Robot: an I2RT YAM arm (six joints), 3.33 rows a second.
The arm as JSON. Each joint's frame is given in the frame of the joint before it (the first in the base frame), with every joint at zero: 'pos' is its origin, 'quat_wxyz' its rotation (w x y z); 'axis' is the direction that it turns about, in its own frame. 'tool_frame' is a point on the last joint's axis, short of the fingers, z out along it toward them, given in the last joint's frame.
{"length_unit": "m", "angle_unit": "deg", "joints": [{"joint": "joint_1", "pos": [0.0, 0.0, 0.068], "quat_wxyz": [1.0, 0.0, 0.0, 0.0], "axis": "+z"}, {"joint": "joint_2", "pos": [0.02, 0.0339, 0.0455], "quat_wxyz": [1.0, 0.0, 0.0, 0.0], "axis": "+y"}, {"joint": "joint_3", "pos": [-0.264, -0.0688, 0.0], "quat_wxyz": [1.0, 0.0, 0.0, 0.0], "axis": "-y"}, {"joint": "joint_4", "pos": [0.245, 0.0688, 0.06], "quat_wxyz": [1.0, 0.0, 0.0, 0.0], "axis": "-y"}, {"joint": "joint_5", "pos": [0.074, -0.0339, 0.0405], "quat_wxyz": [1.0, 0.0, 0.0, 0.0], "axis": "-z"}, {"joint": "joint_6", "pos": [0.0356, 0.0, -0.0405], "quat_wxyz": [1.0, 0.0, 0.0, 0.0], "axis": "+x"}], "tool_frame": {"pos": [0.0, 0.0, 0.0], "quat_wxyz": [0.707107, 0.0, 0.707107, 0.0]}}
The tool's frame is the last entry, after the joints.
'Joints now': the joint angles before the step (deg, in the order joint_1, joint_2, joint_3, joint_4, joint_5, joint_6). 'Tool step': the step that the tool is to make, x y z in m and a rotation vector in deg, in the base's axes. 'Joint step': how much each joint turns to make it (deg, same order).
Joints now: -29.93, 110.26, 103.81, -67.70, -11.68, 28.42
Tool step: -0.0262, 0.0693, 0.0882, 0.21, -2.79, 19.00
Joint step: 7.54, -6.53, 12.26, -19.03, -4.48, -10.97
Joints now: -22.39, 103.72, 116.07, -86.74, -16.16, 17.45
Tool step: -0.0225, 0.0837, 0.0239, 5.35, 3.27, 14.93
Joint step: 12.98, -4.80, 0.60, -10.31, -4.57, -1.00
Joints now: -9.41, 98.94, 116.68, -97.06, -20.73, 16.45
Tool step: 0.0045, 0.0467, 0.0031, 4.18, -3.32, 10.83
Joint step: 8.52, -0.25, -0.02, 2.12, -4.83, -1.47
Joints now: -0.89, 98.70, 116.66, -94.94, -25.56, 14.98
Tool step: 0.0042, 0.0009, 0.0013, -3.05, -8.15, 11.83
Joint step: 0.18, -0.01, 0.03, 2.41, -0.02, -13.31
